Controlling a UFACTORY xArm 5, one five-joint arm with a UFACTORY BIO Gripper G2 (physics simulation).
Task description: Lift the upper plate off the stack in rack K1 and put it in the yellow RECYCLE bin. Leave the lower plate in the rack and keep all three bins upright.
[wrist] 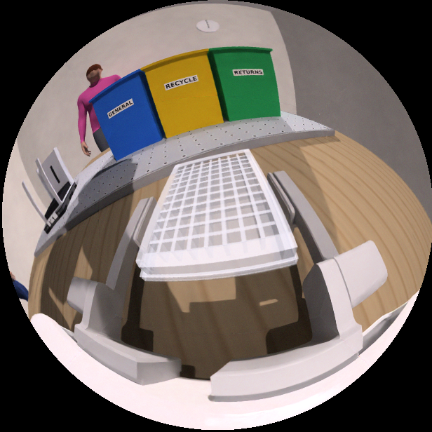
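Note:
My gripper [209, 192] in view. Gridded plate [217, 217], green bin [244, 77], likewise.

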